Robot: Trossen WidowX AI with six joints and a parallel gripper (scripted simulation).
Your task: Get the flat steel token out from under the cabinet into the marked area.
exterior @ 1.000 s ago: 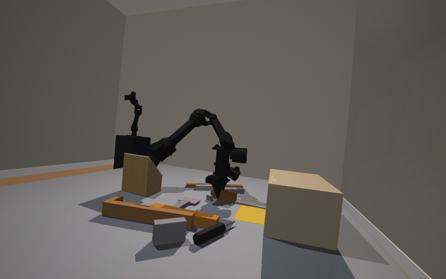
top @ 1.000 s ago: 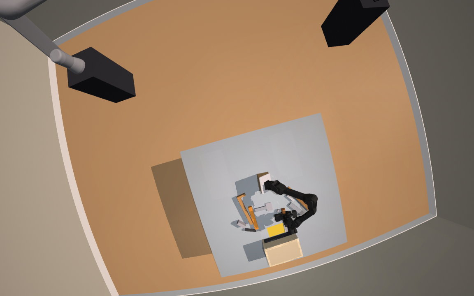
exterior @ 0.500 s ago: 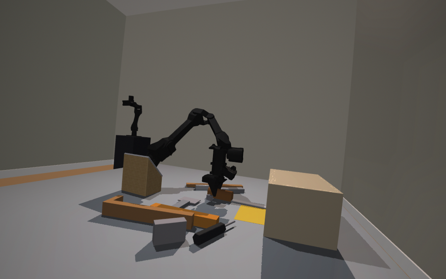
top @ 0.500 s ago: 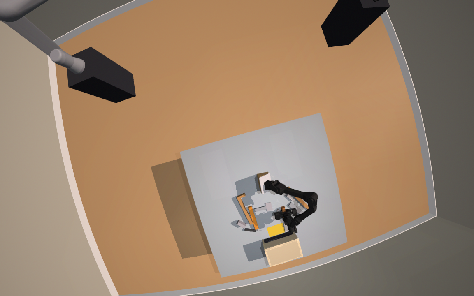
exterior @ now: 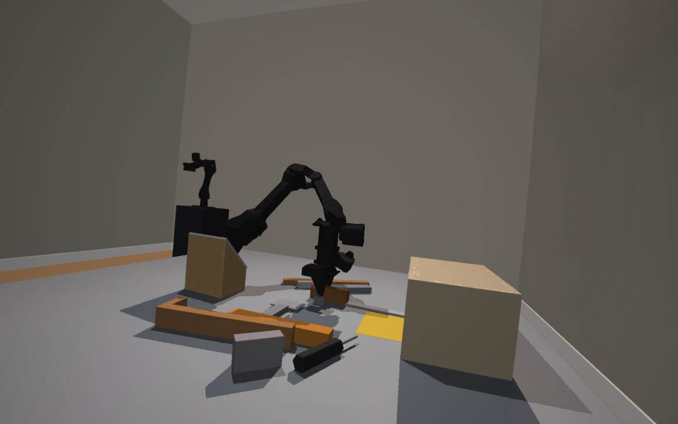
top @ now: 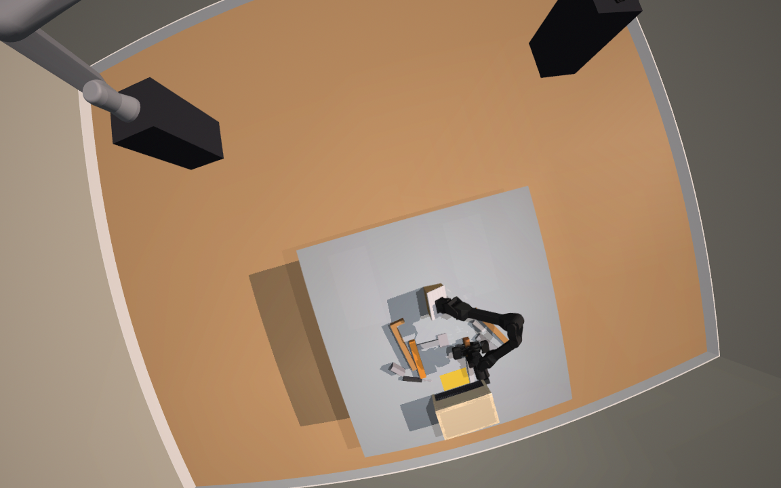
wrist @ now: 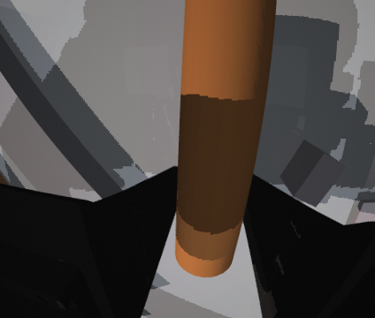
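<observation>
The grey cube lies 1 cm ahead of my gripper tip and 5 cm to the right of it. Round my gripper tip: grey bar 3 cm ahead, 12 cm to the left; then orange stick 5 cm behind, 16 cm to the left; then grey t-shaped piece 5 cm behind, 16 cm to the right.
</observation>
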